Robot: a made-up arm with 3 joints.
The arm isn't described. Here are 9 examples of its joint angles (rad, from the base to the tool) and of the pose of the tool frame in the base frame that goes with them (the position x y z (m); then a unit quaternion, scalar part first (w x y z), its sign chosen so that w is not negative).
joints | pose
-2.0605 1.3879 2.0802 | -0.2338 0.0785 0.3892 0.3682 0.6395 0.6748 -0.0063
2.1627 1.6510 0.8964 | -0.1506 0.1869 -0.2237 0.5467 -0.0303 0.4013 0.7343
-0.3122 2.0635 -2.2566 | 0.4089 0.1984 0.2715 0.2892 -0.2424 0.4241 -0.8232
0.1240 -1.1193 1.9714 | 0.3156 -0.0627 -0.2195 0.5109 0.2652 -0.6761 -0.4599
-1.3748 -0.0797 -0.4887 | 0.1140 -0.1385 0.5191 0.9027 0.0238 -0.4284 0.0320
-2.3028 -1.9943 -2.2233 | -0.0495 0.1161 0.6567 0.5423 -0.5361 -0.0216 0.6466
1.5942 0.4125 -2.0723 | -0.0181 -0.0948 -0.3335 0.2540 0.1990 -0.9453 0.0485
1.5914 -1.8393 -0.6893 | -0.3605 0.0184 -0.3145 0.2529 0.7158 0.5508 -0.3467
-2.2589 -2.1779 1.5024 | 0.0373 0.1238 0.5939 0.1413 -0.8235 0.4413 -0.3272
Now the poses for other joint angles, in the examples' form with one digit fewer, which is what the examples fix.
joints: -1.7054 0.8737 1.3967
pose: -0.120 0.002 0.448 0.018 -0.418 -0.906 -0.065
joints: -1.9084 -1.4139 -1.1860
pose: 0.148 -0.049 0.635 0.711 0.015 -0.269 0.649
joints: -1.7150 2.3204 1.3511
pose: -0.012 0.265 0.463 0.015 -0.902 -0.399 -0.166
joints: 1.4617 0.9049 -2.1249
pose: 0.102 -0.019 -0.324 0.198 0.413 -0.877 0.142
